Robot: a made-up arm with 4 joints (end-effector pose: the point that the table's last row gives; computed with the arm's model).
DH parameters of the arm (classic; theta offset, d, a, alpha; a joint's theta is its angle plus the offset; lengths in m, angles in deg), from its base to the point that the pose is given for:
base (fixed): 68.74 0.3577 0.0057 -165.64
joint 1: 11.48 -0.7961 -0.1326 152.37
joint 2: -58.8 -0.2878 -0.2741 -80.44
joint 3: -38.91 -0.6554 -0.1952 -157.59
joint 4: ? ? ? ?
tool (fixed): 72.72 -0.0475 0 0
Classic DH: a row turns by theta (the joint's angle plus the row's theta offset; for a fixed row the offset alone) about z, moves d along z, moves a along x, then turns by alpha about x.
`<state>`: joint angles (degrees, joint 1 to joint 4).
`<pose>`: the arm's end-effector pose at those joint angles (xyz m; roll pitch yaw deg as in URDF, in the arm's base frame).
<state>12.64 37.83 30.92 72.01</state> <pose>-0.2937 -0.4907 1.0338 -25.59 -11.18 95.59</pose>
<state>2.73 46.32 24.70 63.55</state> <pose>-0.1748 -0.6232 1.0005 -23.33 -11.37 115.96</pose>
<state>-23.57 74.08 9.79 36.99</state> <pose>0.3580 -0.7439 0.9169 -13.74 -5.63 175.65</pose>
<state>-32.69 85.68 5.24 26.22</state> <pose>0.5690 -0.6577 0.9032 -7.49 -1.50 -161.60</pose>
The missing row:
joint 4: -51.18 -0.6191 -0.0137 -104.49
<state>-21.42 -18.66 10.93 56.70</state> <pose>-0.3124 -0.2905 0.7708 -43.14 -28.02 84.28</pose>
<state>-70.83 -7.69 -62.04 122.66</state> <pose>0.1645 -0.3614 0.4710 158.60 -6.91 -167.53</pose>
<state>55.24 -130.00 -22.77 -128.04</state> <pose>0.5846 -0.1619 0.7119 81.57 -17.88 -47.70</pose>
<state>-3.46 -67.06 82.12 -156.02</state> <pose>-0.1029 -0.0629 1.0660 -112.28 -55.90 5.90</pose>
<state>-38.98 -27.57 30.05 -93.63</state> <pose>-0.2622 -0.4005 0.8933 102.49 -23.17 134.68</pose>
